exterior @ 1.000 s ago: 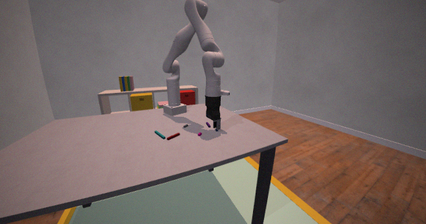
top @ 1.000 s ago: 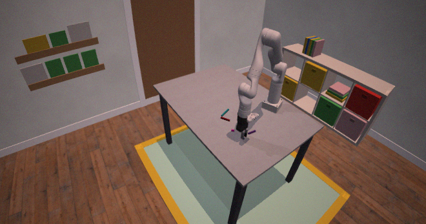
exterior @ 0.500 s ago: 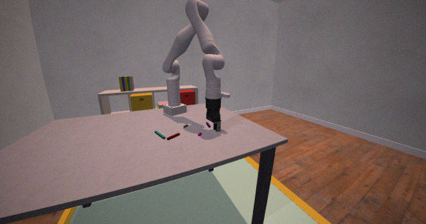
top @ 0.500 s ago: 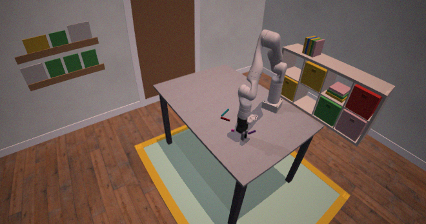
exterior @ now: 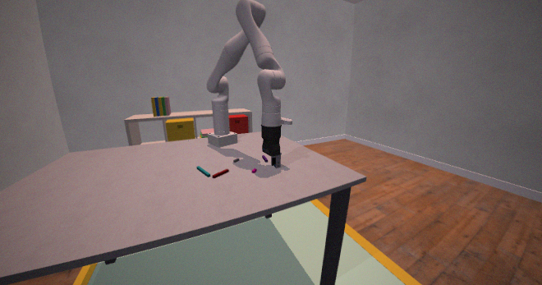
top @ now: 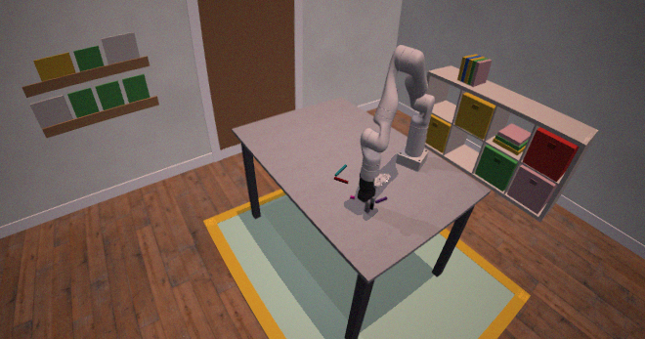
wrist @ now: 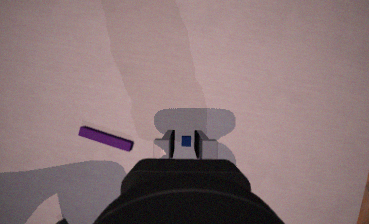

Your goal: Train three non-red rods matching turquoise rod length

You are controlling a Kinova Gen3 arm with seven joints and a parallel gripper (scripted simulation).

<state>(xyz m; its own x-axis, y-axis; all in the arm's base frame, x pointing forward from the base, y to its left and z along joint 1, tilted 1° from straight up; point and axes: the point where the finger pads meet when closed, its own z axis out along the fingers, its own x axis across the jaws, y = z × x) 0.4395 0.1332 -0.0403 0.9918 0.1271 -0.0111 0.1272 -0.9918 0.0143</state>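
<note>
My hand is 10 mm above the blue rod. The rest, counted from my hand: grey rod: 130 mm to the right, 130 mm behind, 10 mm below; magenta rod: 100 mm to the right, 10 mm below, 10 mm ahead; purple rod: 90 mm behind, 10 mm to the right, 10 mm below.
</note>
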